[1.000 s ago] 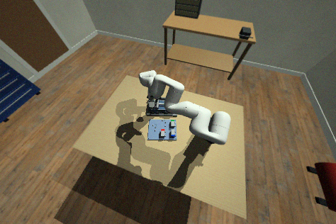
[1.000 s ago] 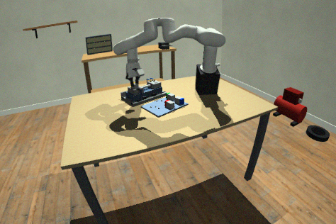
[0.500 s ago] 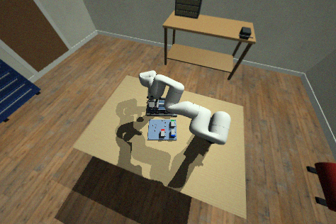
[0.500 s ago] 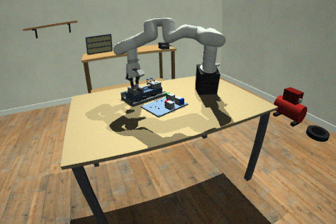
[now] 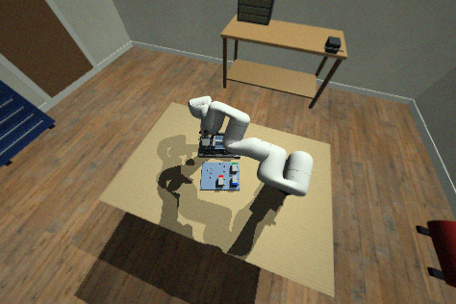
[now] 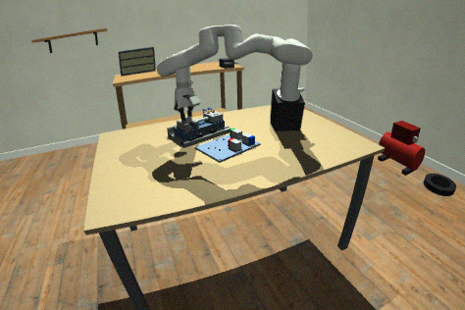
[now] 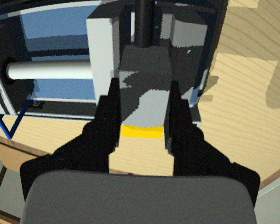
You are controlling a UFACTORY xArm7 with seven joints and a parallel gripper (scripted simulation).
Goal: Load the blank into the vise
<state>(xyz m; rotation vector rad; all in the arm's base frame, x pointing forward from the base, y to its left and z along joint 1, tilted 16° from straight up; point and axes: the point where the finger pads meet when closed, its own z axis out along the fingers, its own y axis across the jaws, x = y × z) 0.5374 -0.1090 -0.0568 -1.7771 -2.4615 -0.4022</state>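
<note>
My hand is 2 cm above the yellow-ended blank. From my hand the other things lie so: fixed jaw: 5 cm below, 2 cm ahead, 1 cm to the left; dark work stop rod: 5 cm to the left, 3 cm below, 2 cm behind; blue infeed plate: 19 cm to the left, 16 cm behind, 12 cm below.
</note>
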